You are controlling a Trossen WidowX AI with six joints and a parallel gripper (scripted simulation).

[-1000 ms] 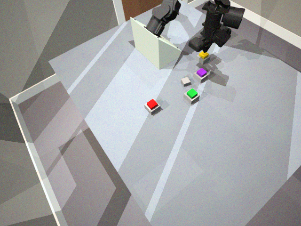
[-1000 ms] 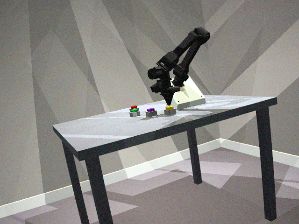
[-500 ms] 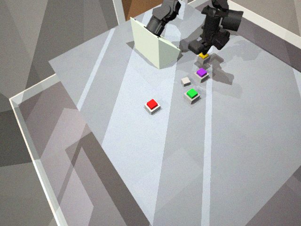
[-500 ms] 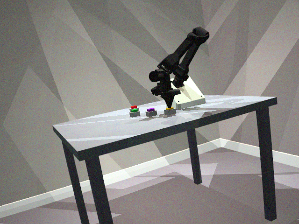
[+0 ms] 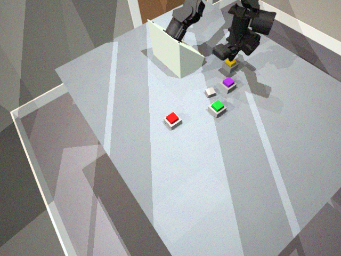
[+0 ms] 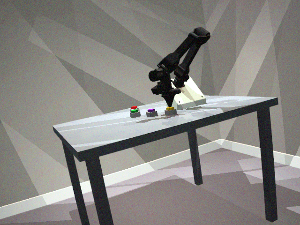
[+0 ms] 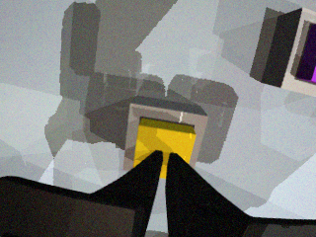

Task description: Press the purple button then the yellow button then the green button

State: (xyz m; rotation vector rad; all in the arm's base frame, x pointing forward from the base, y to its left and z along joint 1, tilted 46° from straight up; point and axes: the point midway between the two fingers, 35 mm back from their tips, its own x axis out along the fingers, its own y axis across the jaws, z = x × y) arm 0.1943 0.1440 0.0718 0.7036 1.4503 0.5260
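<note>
Now: gripper tip 1 cm above the yellow button. The rest, counted from my gripper tip: purple button 7 cm ahead, 9 cm to the right, 1 cm below; then green button 11 cm ahead, 21 cm to the right, 1 cm below; then small block 4 cm ahead, 17 cm to the right, 3 cm below.
</note>
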